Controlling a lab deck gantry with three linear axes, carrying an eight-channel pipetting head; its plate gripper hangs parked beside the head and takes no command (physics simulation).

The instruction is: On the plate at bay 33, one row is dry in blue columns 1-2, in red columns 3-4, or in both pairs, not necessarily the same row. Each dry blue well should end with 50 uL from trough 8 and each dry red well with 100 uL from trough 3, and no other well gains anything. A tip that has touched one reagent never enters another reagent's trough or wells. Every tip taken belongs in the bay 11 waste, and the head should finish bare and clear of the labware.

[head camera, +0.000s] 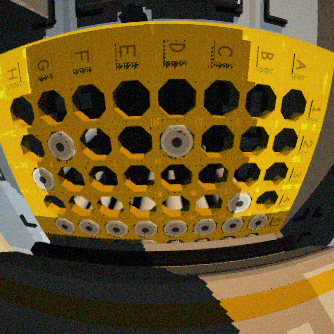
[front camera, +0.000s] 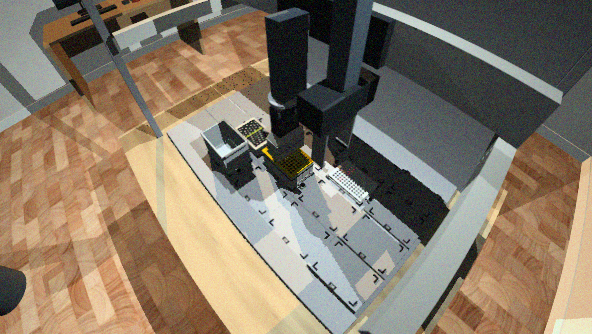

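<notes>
The pipetting head (front camera: 284, 117) is low over the yellow tip rack (front camera: 295, 164) (head camera: 150, 34). In the head camera view its dark front edge (head camera: 125, 254) crosses below the rack; its nozzles are hidden, so I cannot tell whether they carry tips. Tips stand at G2, D2 (head camera: 176, 142), H3 (head camera: 43, 178) and B4 (head camera: 239, 203), and across line 5. Line 6 is mostly hidden. The white plate (front camera: 351, 185) lies right of the rack; its wells are too small to read. The grey waste bin (front camera: 220, 137) stands at left. The plate gripper (front camera: 334, 154) hangs beside the head, fingers apart, empty.
A pale-framed labware (front camera: 252, 132) with dark openings and a yellow stripe lies between the bin and the head; its contents cannot be read. A slanted post (front camera: 132, 82) stands at the deck's left, and a grey rail (front camera: 445, 240) runs along the right.
</notes>
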